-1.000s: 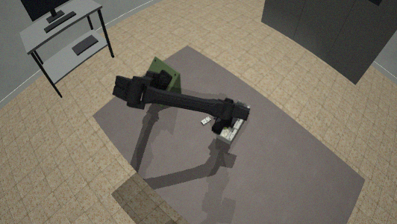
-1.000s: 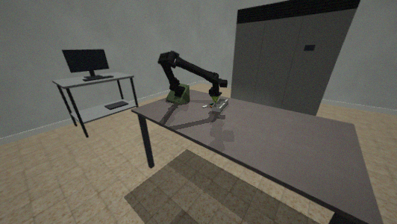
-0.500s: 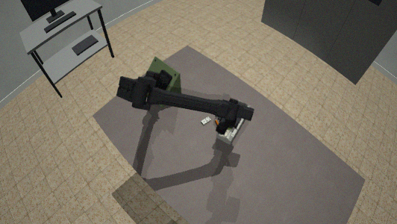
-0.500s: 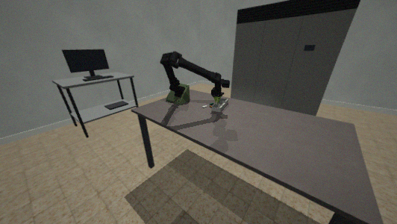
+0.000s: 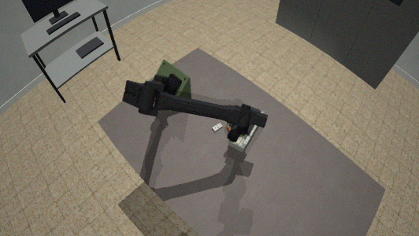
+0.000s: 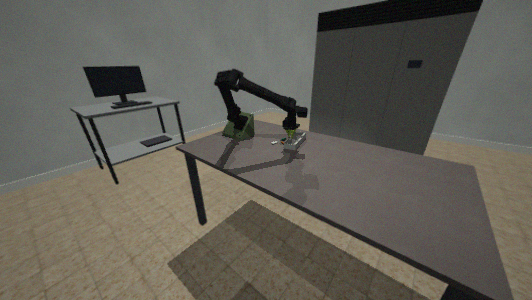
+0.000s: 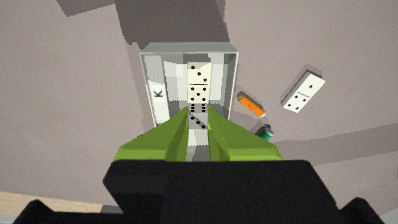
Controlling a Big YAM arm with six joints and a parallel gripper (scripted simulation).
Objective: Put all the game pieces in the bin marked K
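Right now my hand is 8 cm past the orange cylinder, 7 cm above it and 2 cm to the right of it. From my hand the other things lie so: green cylinder: 12 cm behind, 7 cm to the left, 7 cm below; grey three-part bin: 8 cm to the left, 5 cm below, 1 cm behind; white die: right at my hand.
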